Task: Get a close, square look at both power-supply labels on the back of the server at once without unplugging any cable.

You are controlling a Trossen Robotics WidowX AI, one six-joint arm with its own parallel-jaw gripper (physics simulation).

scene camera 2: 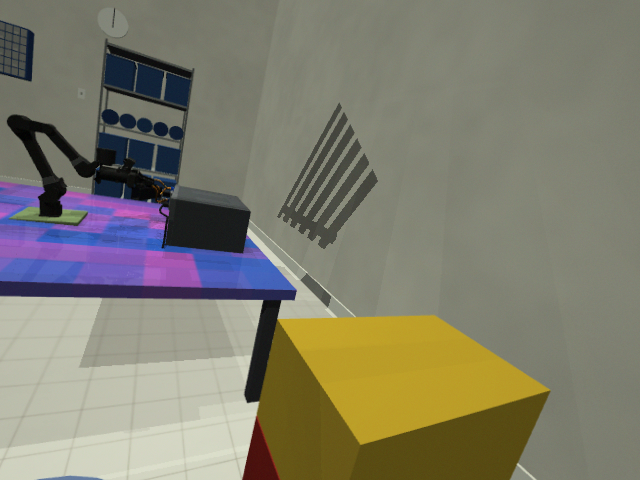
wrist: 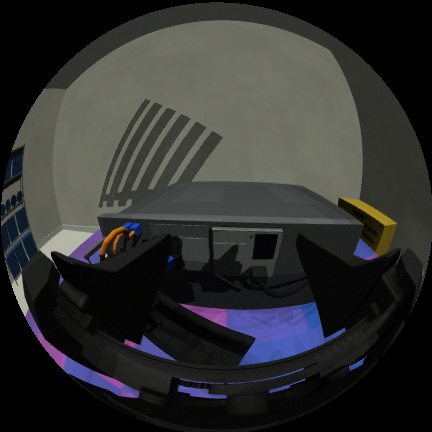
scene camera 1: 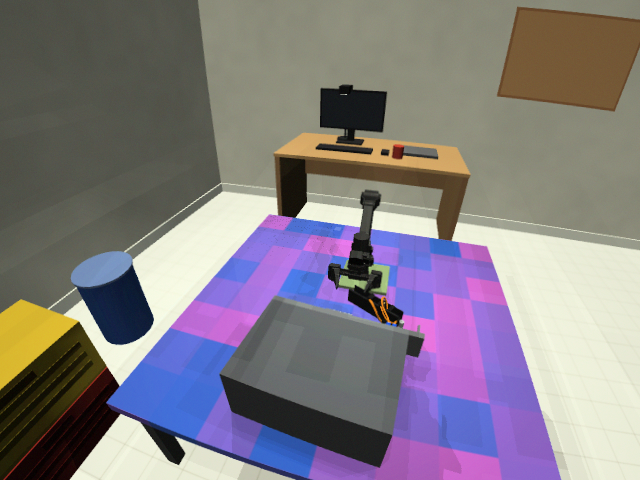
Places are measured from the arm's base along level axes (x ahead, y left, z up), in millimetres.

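Where they show: gripper, fingertip midpoint: (scene camera 2: pixel 154 181) (wrist: pixel 236 240) (scene camera 1: pixel 350 290); arm's base, link origin: (scene camera 2: pixel 50 215).
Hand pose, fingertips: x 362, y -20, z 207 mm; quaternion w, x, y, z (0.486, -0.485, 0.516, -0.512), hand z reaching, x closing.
Observation:
Each offset is from my fingertips to the top centre of the thing. "*": to the spot under its first point.
The dark grey server (scene camera 1: pixel 315 356) (scene camera 2: pixel 206 222) (wrist: pixel 240 200) sits on the table with its back toward the arm. My gripper (scene camera 1: pixel 354 286) (wrist: pixel 236 239) is open and empty, its fingers spread wide before the server's back. In the wrist view, a light grey panel @[* dx +71, dy -10, dz -45 mm] (wrist: pixel 235 241) with a dark rectangle @[* dx +65, dy -48, dz -52 mm] (wrist: pixel 265 246) shows between the fingers, partly shadowed; a duller grey panel @[* dx +86, dy +43, dz -63 mm] (wrist: pixel 194 247) lies left of it, partly behind the left finger. No readable label text shows. Orange cables (scene camera 1: pixel 383 310) (wrist: pixel 112 240) with blue plugs @[dx +98, dy +131, dz -31 mm] (wrist: pixel 132 229) are at the left; a black cable @[* dx +32, dy -72, dz -110 mm] (wrist: pixel 280 292) curves below the light panel.
A long black arm-like piece @[* dx -23, dy +39, dz -51 mm] (scene camera 1: pixel 361 299) (wrist: pixel 205 325) lies below the left finger in the wrist view and by the orange cables. A grey bracket @[* dx +131, dy +217, dz -61 mm] (scene camera 1: pixel 415 345) juts from the server's corner. The robot's base stands on a green plate (scene camera 1: pixel 383 281) (scene camera 2: pixel 74 217) on the table.

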